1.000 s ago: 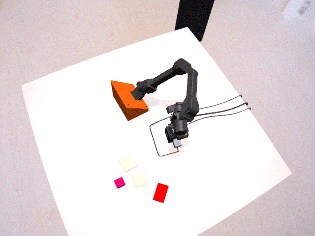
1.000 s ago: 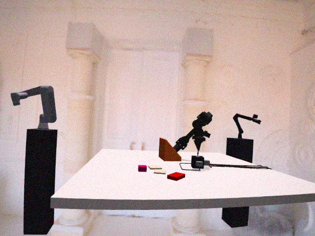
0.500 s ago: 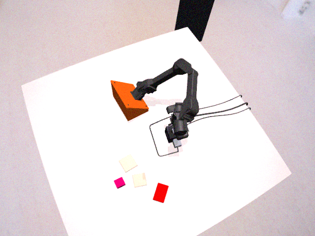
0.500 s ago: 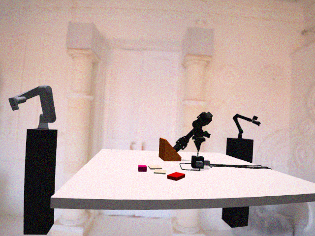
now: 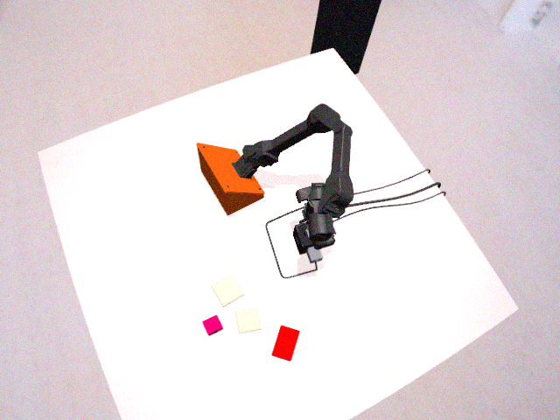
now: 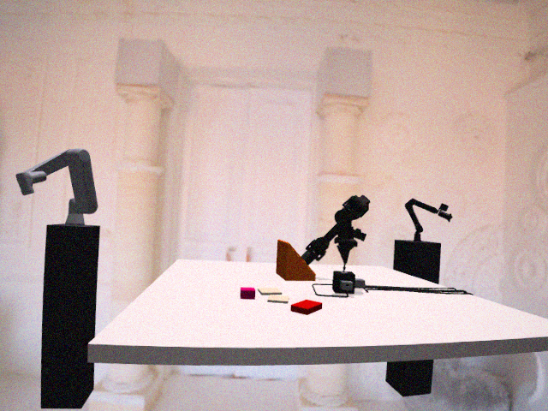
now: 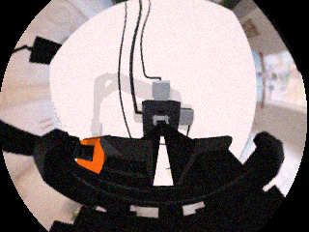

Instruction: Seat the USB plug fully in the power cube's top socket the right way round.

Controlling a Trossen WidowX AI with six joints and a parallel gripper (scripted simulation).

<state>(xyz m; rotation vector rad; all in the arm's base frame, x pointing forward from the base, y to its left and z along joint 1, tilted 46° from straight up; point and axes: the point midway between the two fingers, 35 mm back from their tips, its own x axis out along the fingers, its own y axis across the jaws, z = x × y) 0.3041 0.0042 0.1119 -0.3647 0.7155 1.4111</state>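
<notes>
The USB plug lies 2 cm below my gripper tip. Round my gripper tip: red block 25 cm ahead, 24 cm to the right, 10 cm below; magenta block 40 cm to the right, 10 cm below, 10 cm ahead.
</notes>
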